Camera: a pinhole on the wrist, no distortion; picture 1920 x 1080 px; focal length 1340.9 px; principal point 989.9 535.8 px. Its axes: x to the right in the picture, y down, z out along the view. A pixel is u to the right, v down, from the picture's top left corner.
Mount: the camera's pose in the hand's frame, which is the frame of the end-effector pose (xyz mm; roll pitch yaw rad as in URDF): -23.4 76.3 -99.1 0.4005 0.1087 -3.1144
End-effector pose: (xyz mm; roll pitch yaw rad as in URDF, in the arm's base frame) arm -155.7 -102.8 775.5 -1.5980 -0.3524 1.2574
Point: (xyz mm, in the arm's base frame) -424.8 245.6 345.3
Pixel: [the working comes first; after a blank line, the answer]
In the camera's frame: -169.9 -189.1 579.5

596.7 98.3
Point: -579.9 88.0 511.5
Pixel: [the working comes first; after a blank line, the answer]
In the camera's frame: -46.5 58.2 590.9

884.5 667.8
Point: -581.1 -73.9 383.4
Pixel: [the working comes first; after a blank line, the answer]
In the camera's frame: 144.7 -19.6 595.2

1315.9 491.5
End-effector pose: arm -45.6 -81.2 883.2 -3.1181 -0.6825 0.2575
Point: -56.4 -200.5 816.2
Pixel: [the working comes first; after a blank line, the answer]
In the camera's frame: 35.9 14.4 132.2

1354.2 682.0
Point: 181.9 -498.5 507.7
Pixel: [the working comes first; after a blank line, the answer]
In the camera's frame: 64.8 -185.7 579.3

1139.9 106.0
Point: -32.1 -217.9 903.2
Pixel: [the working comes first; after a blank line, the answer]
In the camera's frame: -27.8 -28.5 81.6

532.6 67.5
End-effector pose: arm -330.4 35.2 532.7 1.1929 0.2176 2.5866
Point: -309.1 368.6 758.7
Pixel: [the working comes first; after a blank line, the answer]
In the camera's frame: -179.7 131.1 433.2

433.6 941.4
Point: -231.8 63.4 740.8
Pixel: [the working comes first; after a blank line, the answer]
In the camera's frame: 60.4 29.0 256.1

1306.3 687.9
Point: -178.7 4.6 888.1
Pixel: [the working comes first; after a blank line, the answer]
In the camera's frame: 159.6 -75.4 341.1

1617.2 239.2
